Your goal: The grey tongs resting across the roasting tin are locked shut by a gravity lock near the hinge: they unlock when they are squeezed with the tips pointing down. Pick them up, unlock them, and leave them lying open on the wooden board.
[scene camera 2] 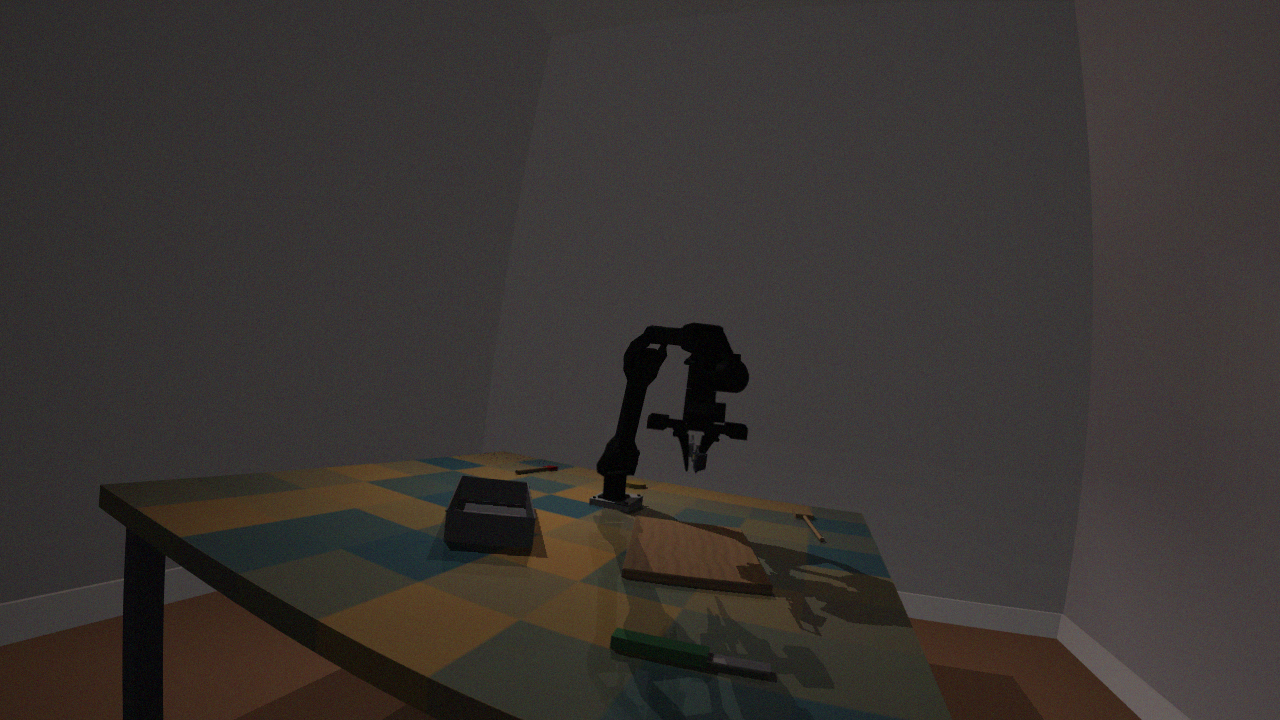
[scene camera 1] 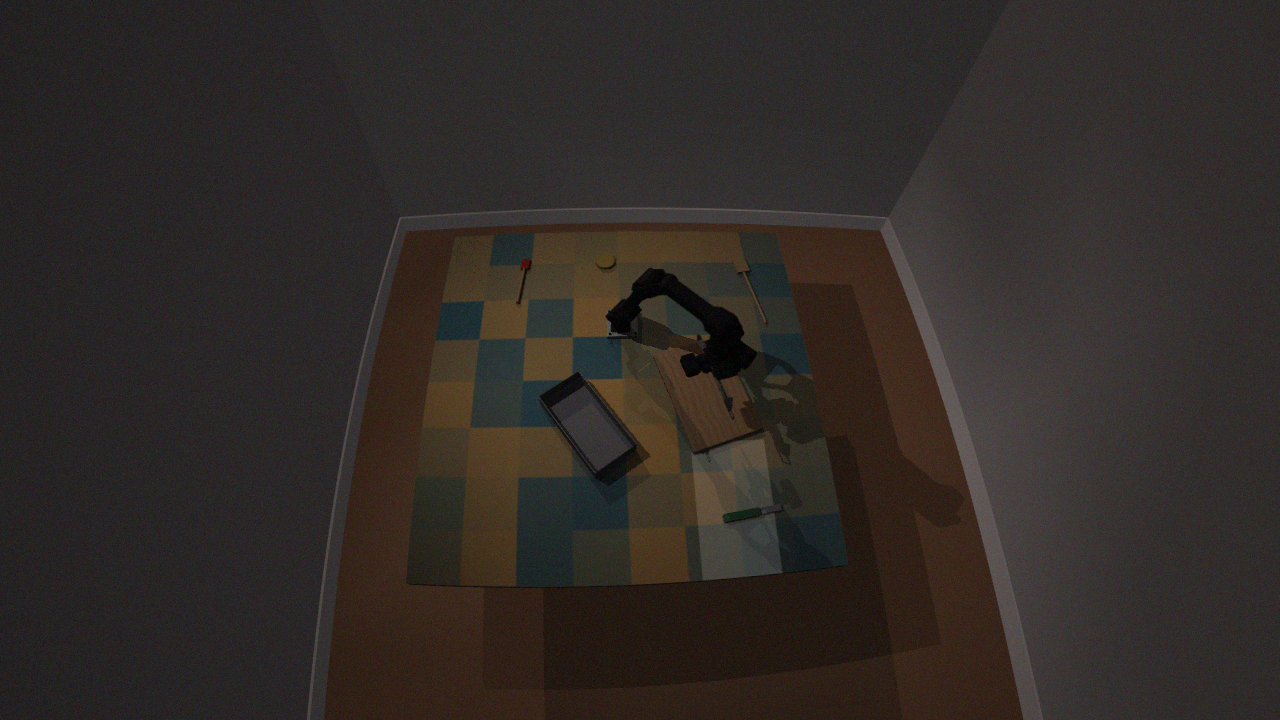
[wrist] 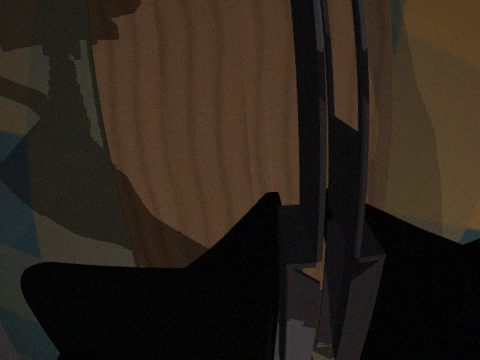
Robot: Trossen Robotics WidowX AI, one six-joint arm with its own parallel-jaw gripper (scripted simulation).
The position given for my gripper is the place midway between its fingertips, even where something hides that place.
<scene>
In view: my gripper (scene camera 2: 691, 471), a wooden board (scene camera 2: 694, 554) and a roasting tin (scene camera 2: 494, 512).
My gripper is seen too in scene camera 1 (scene camera 1: 708, 371) and in the wrist view (wrist: 299, 203). The wooden board shows as well in scene camera 1 (scene camera 1: 700, 407) and in the wrist view (wrist: 200, 113).
</scene>
